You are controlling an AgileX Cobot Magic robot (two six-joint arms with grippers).
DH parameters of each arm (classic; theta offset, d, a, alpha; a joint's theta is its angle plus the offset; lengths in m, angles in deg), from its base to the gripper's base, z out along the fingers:
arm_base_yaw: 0 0.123 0 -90
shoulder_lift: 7.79 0 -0.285 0
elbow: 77.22 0 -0.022 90
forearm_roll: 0 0.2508 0 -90
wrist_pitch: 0 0 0.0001 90
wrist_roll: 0 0.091 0 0
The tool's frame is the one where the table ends.
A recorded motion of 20 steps. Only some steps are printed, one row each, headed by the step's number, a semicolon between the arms.
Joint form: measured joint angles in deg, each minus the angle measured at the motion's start. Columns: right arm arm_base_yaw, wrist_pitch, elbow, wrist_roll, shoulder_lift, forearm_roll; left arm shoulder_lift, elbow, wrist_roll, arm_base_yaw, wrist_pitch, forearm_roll.
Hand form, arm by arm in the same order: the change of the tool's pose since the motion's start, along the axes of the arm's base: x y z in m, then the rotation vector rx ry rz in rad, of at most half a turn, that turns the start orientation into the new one. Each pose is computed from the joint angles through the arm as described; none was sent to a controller.
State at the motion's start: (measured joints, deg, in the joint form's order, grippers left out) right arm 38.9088 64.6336 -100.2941 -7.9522 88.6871 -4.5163; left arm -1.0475 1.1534 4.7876 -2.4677 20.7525 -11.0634
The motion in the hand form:
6: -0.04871 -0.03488 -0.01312 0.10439 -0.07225 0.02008; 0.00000 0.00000 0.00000 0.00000 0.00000 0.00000
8: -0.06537 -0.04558 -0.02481 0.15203 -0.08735 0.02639; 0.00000 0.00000 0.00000 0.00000 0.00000 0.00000
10: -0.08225 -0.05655 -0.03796 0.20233 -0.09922 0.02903; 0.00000 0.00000 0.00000 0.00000 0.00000 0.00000
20: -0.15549 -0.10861 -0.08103 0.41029 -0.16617 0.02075; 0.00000 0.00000 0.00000 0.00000 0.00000 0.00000
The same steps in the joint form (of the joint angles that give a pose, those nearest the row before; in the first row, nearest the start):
6: -0.04 -11.69 19.72 0.05 -15.02 2.27; 0.00 0.00 0.00 0.00 0.00 0.00
8: -0.04 -16.36 27.10 0.06 -20.11 3.90; 0.00 0.00 0.00 0.00 0.00 0.00
10: -0.04 -20.78 34.32 0.09 -25.23 5.72; 0.00 0.00 0.00 0.00 0.00 0.00
20: -0.04 -31.26 57.41 0.64 -48.25 12.26; 0.00 0.00 0.00 0.00 0.00 0.00

